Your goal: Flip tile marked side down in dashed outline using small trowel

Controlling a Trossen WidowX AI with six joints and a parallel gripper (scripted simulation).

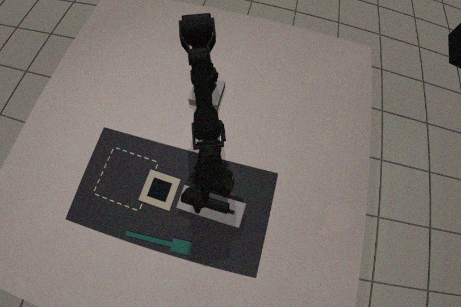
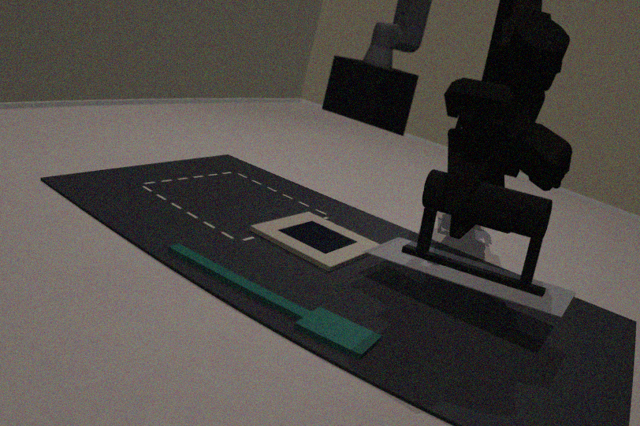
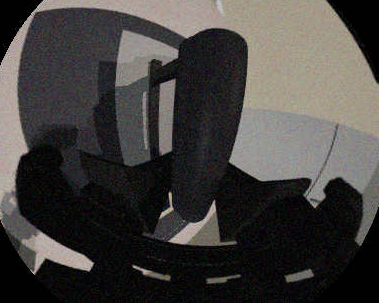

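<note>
My gripper tip is now 11 cm to the left of the dark mat and 11 cm above it. Round my gripper tip: teal flat tool (13 cm ahead, 6 cm to the right, 8 cm below); tile (1 cm behind, 15 cm to the right, 8 cm below).
</note>
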